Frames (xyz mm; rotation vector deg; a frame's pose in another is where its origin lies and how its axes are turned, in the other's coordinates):
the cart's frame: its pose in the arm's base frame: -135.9 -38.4 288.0 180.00 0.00 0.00
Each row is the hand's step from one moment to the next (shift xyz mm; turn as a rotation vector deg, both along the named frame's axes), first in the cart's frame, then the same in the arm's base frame.
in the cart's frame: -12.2 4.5 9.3 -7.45 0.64 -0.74
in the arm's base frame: -12.2 -4.5 -9.3 -7.45 -0.64 0.74
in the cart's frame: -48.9 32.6 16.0 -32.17 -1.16 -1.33
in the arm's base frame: -48.9 -32.6 -16.0 -32.17 1.16 1.33
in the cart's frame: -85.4 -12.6 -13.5 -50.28 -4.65 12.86
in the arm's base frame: -85.4 12.6 13.5 -50.28 4.65 -12.86
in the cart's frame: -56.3 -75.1 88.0 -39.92 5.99 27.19
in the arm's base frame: -56.3 75.1 -88.0 -39.92 -5.99 -27.19
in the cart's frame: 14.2 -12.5 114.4 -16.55 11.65 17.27
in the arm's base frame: 14.2 12.5 -114.4 -16.55 -11.65 -17.27
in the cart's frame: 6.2 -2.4 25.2 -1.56 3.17 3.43
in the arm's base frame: 6.2 2.4 -25.2 -1.56 -3.17 -3.43
